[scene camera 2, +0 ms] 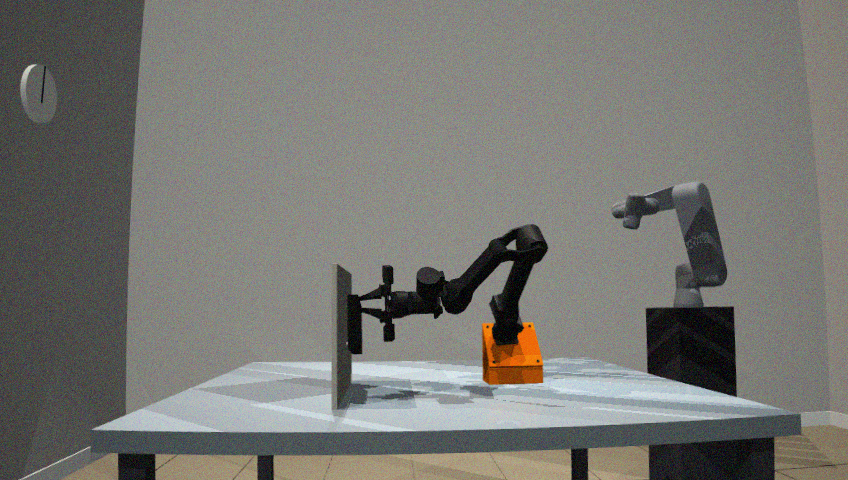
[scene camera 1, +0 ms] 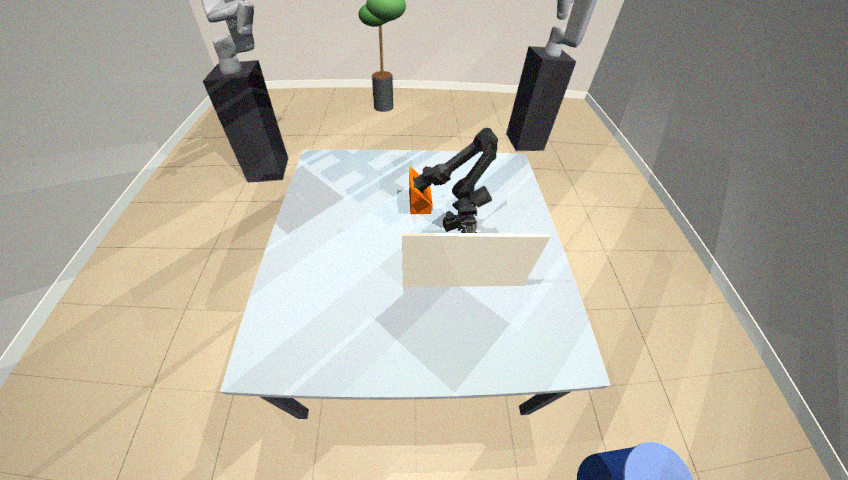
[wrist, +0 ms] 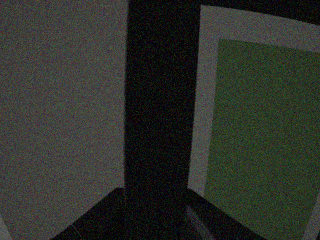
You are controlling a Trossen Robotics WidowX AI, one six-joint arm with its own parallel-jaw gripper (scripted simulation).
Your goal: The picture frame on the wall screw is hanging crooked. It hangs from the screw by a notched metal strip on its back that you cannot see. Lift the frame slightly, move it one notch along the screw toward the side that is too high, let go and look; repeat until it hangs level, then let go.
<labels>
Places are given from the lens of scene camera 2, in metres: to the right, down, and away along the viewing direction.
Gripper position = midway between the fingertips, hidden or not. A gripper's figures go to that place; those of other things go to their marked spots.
my gripper (scene camera 2: pixel 353 304): -0.18, 0.16, 1.55
picture frame (scene camera 2: pixel 354 318): -0.16, 0.18, 1.45
</labels>
